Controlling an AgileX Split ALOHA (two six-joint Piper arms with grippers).
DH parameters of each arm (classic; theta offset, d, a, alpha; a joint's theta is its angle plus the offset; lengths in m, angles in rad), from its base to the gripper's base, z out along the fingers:
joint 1: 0 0.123 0 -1.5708
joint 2: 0.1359 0 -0.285 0
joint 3: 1.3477 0 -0.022 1.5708
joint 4: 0 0.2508 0 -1.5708
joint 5: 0 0 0.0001 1.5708
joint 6: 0 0.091 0 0
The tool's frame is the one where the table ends.
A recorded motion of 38 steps. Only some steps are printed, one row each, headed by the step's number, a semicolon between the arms.
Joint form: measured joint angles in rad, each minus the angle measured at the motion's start. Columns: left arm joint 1, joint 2, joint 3, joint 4, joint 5, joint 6; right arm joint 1, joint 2, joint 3, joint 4, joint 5, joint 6.
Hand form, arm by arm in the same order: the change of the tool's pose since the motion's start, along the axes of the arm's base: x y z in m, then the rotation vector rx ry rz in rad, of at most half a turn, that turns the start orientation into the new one. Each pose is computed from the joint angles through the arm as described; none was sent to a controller.
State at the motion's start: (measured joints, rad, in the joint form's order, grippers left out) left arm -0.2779 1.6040 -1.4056 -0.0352 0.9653 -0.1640; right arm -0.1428 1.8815 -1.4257 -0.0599 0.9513 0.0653
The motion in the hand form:
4: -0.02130 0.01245 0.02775 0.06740 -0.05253 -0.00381; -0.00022 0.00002 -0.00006 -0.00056 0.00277 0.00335
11: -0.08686 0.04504 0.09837 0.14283 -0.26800 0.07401; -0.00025 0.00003 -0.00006 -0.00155 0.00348 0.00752
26: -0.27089 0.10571 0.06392 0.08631 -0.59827 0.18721; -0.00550 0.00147 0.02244 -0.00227 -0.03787 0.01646
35: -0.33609 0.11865 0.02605 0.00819 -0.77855 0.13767; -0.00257 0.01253 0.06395 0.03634 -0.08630 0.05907
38: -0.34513 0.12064 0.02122 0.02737 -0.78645 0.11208; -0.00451 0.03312 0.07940 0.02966 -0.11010 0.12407
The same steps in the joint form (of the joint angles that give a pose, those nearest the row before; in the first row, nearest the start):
4: 0.0000 -0.0917 0.0000 0.0800 0.0597 -0.0013; 0.0000 0.0000 0.0000 0.0000 0.0025 -0.0036
11: 0.0000 -0.3476 0.0000 0.2446 0.1322 -0.0573; 0.0000 0.0000 0.0000 0.0000 0.0029 -0.0079
26: -0.0001 -1.1279 0.5227 0.3566 0.0676 -0.1502; 0.0000 -0.0501 -0.0143 0.0100 0.0256 -0.0219
35: 0.0000 -1.4871 0.6807 0.2849 0.0622 -0.0715; 0.0178 -0.0790 -0.1352 0.0697 0.1322 -0.0652
38: 0.0000 -1.5294 0.6858 0.2731 0.0925 -0.0267; 0.0716 -0.1039 -0.1588 0.0670 0.1548 -0.0757

